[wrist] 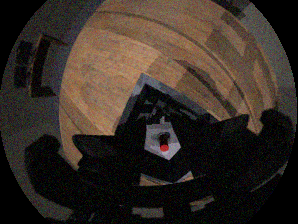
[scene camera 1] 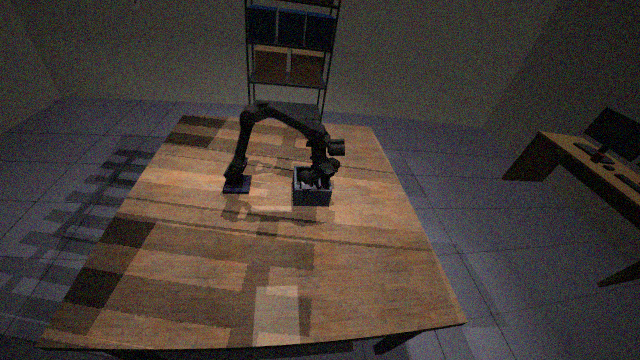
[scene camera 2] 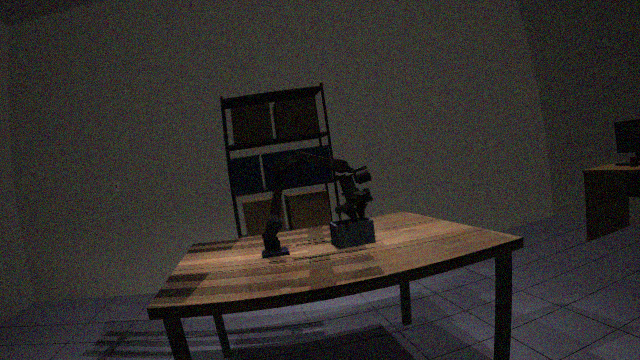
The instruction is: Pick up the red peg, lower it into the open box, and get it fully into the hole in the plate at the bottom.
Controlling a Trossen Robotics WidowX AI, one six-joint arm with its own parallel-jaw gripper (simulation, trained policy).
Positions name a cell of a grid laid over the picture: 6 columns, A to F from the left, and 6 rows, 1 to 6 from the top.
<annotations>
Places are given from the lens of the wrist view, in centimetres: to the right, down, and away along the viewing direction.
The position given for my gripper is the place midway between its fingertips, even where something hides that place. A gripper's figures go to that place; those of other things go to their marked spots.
my gripper (wrist: D4): 1, 1, 10
dark box (wrist: C3): 0, -4, 15
plate (wrist: D4): 2, 2, 13
</annotations>
